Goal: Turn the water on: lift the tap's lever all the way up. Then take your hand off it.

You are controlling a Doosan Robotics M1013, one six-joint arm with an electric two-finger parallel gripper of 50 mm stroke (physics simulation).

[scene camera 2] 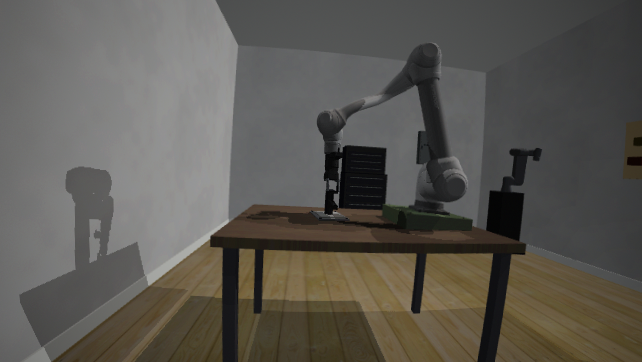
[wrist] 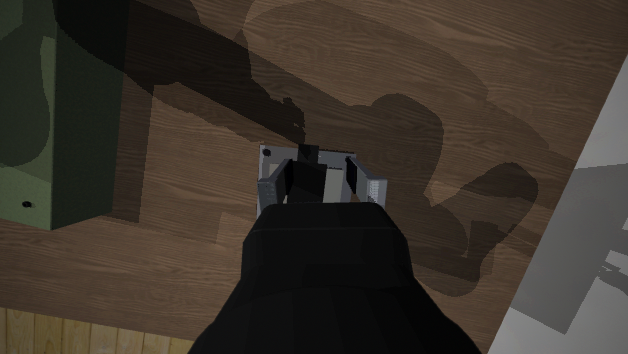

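Seen in the pictures: gripper, fingertip midpoint: [scene camera 2: 332, 191] [wrist: 319, 169]; arm's base at its link origin: [scene camera 2: 428, 211].
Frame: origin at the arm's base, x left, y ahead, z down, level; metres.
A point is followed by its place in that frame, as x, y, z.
Observation:
The black tap [scene camera 2: 329, 204] @(0.054, 0.555, -0.011) [wrist: 307, 182] @(0.076, 0.535, -0.086) stands upright on a light grey base plate [scene camera 2: 343, 218] @(0.077, 0.475, 0.056) [wrist: 337, 159] @(0.110, 0.577, 0.057) on the table. Its small lever cannot be told apart clearly from its dark body, so the lever's angle is unclear. My gripper [scene camera 2: 331, 185] @(0.092, 0.541, -0.086) [wrist: 319, 169] @(0.092, 0.541, -0.086) is open and points down right over the tap. In the wrist view its two grey fingers stand wide apart, one on each side of the tap's dark upper part, which lies nearer the left finger. They hold nothing. The black gripper body hides the near part of the tap and plate.
The arm stands on a green base block [scene camera 2: 437, 221] @(0.189, 0.018, 0.022) [wrist: 85, 125] @(0.011, 0.209, 0.020) at the right of the wooden table [scene camera 2: 280, 237] @(0.509, 0.715, 0.064) [wrist: 165, 270] @(-0.220, 0.354, 0.064). A black drawer cabinet [scene camera 2: 364, 177] stands behind the table. A smaller arm on a black pedestal [scene camera 2: 505, 215] stands at the far right.

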